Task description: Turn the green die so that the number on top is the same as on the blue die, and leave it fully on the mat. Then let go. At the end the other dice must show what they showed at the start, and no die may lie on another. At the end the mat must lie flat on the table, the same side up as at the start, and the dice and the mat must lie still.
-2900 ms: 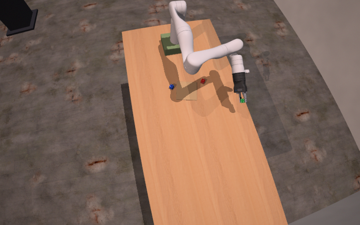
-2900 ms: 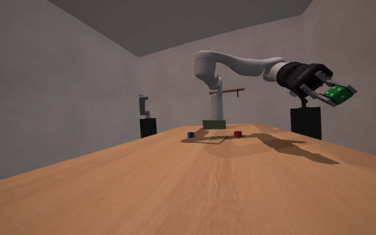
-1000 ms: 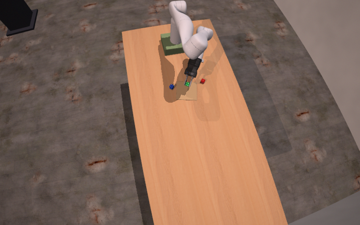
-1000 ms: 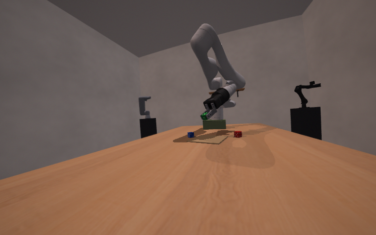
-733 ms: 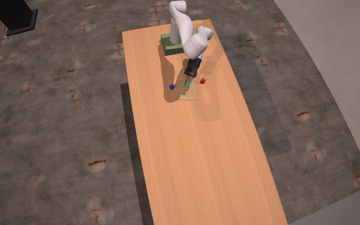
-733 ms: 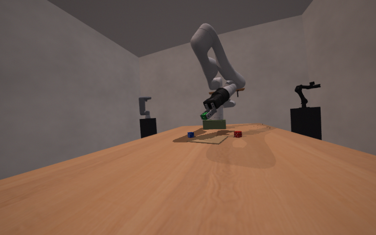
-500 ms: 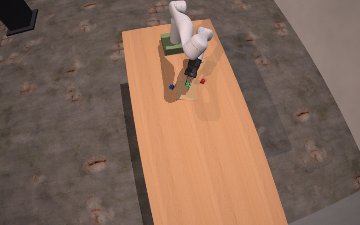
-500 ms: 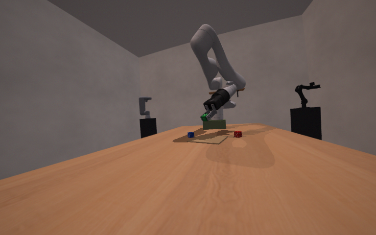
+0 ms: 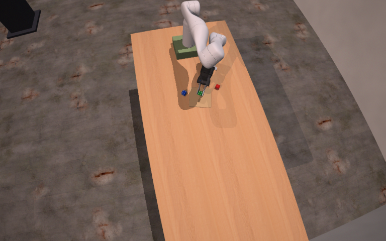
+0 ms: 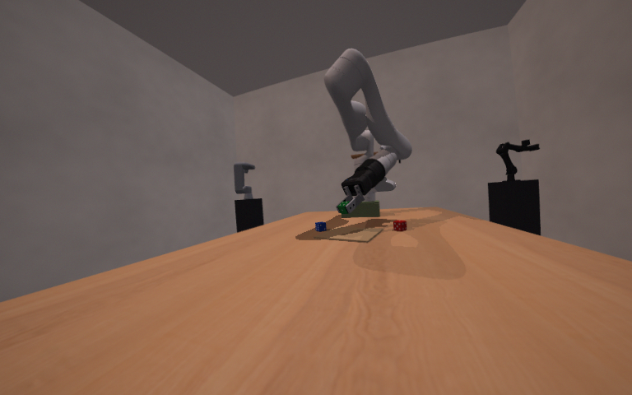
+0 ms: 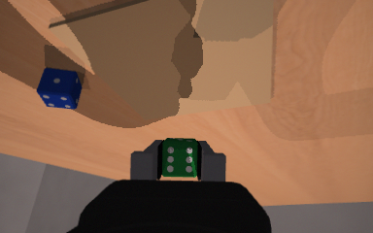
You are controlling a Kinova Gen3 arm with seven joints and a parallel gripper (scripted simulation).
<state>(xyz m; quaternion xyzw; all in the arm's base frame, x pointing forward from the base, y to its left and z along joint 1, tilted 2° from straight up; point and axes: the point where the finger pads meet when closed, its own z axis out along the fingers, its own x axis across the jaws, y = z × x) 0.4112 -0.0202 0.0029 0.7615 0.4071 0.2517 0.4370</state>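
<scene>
Right now the tan mat is 70 mm below my hand. From my hand the other things lie so: red die 50 mm behind, 130 mm to the left, 60 mm below; blue die 50 mm behind, 90 mm to the right, 60 mm below; green die right at my hand.
</scene>
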